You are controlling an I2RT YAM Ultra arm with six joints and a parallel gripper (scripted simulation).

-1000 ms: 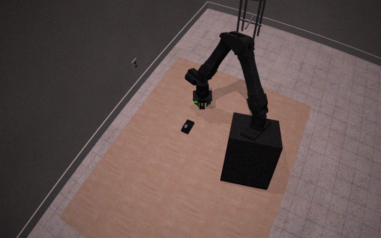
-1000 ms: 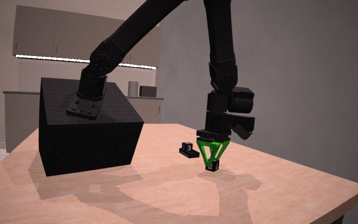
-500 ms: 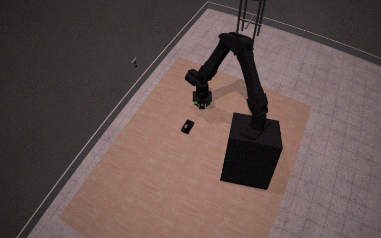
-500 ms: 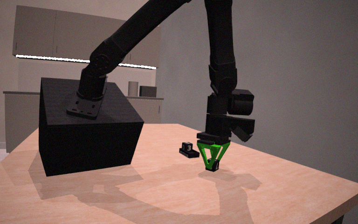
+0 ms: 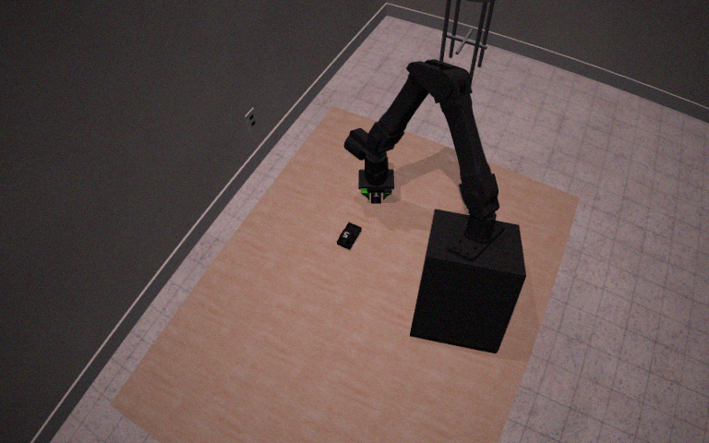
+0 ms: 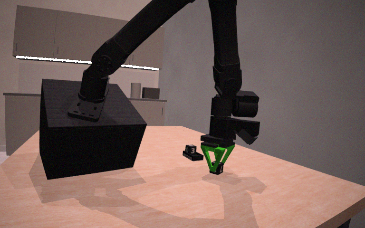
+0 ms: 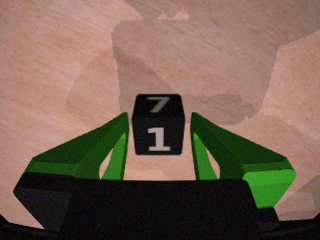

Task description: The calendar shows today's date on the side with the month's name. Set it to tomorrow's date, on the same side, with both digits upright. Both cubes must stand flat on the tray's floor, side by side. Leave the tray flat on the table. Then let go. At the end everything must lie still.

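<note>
Right now the black cube is right at my hand. From my hand the other things lie so: black tray (10 mm behind, 150 mm to the left, 10 mm below).
</note>
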